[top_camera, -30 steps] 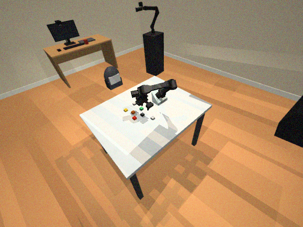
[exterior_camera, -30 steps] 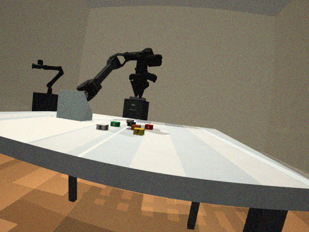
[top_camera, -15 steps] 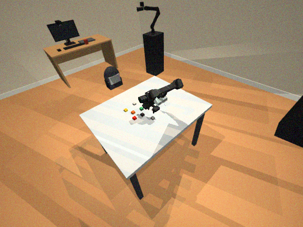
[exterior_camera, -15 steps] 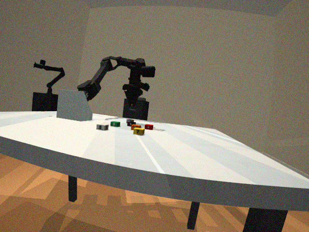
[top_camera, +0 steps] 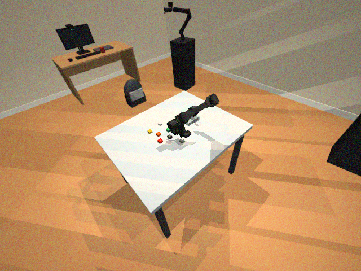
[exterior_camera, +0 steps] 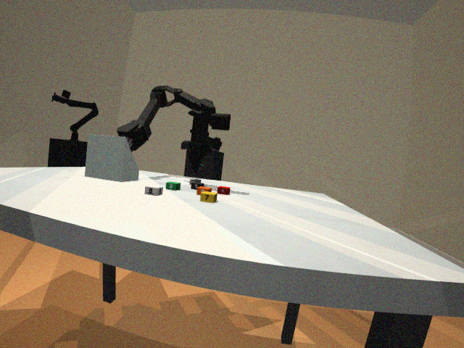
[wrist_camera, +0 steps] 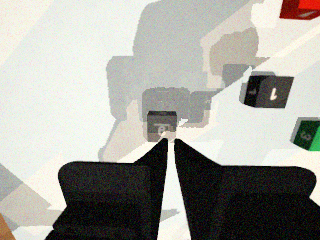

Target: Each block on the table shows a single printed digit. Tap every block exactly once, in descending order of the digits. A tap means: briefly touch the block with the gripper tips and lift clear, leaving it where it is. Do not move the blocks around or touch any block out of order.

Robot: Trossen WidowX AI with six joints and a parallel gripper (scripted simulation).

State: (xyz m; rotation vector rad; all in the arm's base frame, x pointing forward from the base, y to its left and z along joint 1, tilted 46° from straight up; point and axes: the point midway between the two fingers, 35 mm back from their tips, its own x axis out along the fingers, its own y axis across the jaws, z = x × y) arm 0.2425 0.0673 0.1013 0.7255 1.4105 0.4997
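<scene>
Now: the grey block 40 mm below my gripper tip and 10 mm to the left of it. Round my gripper tip: red block 140 mm to the right, 120 mm ahead, 40 mm below; then green block 180 mm to the right, 40 mm below, 30 mm behind; then black block 110 mm to the right, 40 mm below, 30 mm ahead.
</scene>
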